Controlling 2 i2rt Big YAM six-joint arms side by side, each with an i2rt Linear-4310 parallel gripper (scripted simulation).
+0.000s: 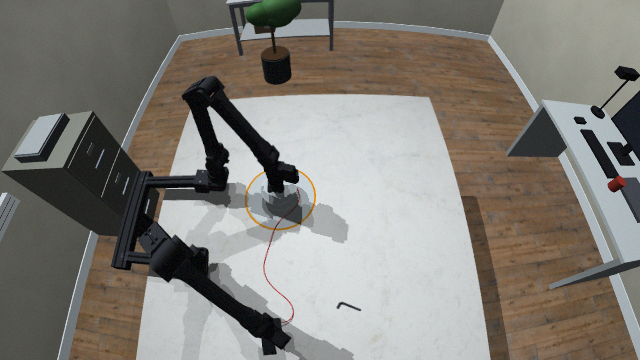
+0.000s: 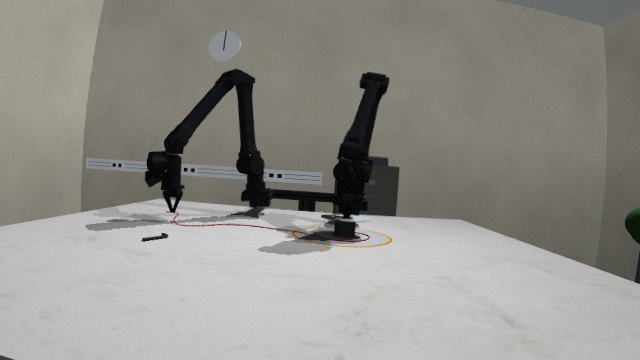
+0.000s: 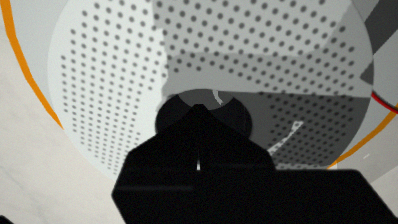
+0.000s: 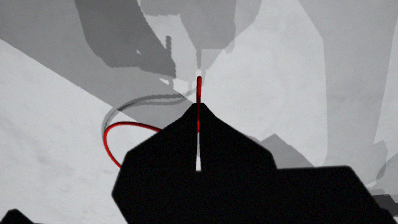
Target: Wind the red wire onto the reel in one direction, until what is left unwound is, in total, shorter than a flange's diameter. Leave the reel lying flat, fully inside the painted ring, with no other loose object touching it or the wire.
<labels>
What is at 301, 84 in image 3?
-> A reel.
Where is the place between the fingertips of my right gripper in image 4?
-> At 198, 110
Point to a reel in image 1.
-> At 276, 199
</labels>
